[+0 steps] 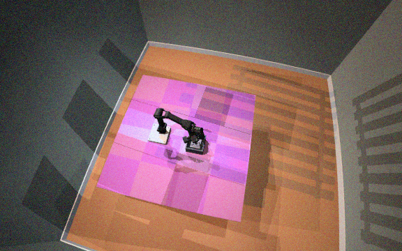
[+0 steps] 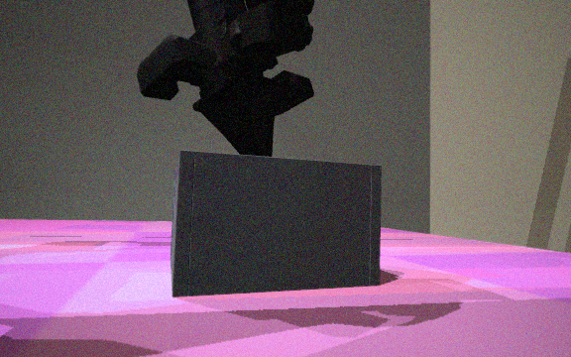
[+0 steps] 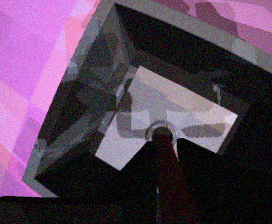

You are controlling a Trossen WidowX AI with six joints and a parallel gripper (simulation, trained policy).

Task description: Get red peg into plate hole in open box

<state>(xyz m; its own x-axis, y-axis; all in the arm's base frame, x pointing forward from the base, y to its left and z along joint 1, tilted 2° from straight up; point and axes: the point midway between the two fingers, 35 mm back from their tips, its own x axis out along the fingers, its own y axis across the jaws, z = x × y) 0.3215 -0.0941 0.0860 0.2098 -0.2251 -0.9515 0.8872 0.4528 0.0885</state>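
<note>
The red peg lies 1 cm to the left of my gripper tip, 1 cm behind it and 1 cm above it. From my gripper tip the other things lie so: dark box (7 cm below).
</note>
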